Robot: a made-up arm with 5 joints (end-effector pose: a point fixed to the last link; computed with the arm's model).
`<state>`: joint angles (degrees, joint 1 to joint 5).
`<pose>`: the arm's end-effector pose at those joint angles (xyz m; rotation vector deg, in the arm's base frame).
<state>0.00 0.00 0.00 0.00 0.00</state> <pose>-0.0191 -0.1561 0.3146 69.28 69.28 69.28</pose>
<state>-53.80 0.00 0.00 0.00 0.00</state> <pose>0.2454 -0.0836 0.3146 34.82 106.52 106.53</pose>
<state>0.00 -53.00 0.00 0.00 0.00</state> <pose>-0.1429 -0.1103 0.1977 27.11 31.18 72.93</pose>
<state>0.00 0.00 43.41 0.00 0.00</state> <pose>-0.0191 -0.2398 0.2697 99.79 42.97 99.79</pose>
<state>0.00 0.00 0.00 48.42 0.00</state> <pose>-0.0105 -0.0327 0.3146 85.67 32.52 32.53</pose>
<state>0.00 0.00 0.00 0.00 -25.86</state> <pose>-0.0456 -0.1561 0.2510 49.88 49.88 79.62</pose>
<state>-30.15 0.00 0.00 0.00 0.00</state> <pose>0.1383 -0.1465 0.3146 52.28 90.83 90.83</pose>
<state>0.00 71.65 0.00 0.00 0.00</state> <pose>0.1952 -0.1927 0.2353 126.32 118.74 40.97</pose>
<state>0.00 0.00 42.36 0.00 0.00</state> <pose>-0.0191 -0.2383 0.2715 99.10 43.75 99.10</pose>
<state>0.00 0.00 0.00 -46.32 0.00</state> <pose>0.0625 -0.2423 0.3146 40.76 101.70 101.71</pose>
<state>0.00 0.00 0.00 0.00 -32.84</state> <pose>-0.0476 -0.1561 0.2324 44.55 44.55 81.78</pose>
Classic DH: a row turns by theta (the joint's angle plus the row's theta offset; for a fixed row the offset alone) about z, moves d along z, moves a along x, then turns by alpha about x. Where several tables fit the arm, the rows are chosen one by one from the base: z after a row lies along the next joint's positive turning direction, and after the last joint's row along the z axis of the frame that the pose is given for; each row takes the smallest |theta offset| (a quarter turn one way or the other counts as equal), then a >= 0, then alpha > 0; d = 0 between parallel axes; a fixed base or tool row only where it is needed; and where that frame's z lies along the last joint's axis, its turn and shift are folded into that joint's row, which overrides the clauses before.
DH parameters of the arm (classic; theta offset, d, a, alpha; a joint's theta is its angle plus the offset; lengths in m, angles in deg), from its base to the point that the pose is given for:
base (fixed): 73.5 0 0.1468 180
joint 1: 86.29 -0.1669 0.0595 98.41
joint 2: -88.1 -0.2697 0.0602 -77.35
joint 3: 81.38 0.0818 -0.0377 -90
joint 4: 90 -0.0381 0.0164 -90
joint 5: 90 -0.0522 0.0895 -90
tool (fixed): -90 -0.1251 0 0

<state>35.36 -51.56 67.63 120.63 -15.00</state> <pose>-0.2044 0.0323 0.3980 116.58 -72.46 2.69</pose>
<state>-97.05 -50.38 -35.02 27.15 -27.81</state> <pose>0.2285 0.0668 0.0926 -4.85 1.74 132.66</pose>
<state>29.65 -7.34 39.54 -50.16 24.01</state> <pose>-0.1428 -0.2608 0.2863 64.22 72.08 105.94</pose>
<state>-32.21 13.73 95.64 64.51 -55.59</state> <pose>0.2131 -0.1007 0.3493 132.02 29.86 29.16</pose>
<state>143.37 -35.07 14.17 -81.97 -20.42</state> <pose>-0.2194 0.4673 0.2897 47.93 40.65 5.25</pose>
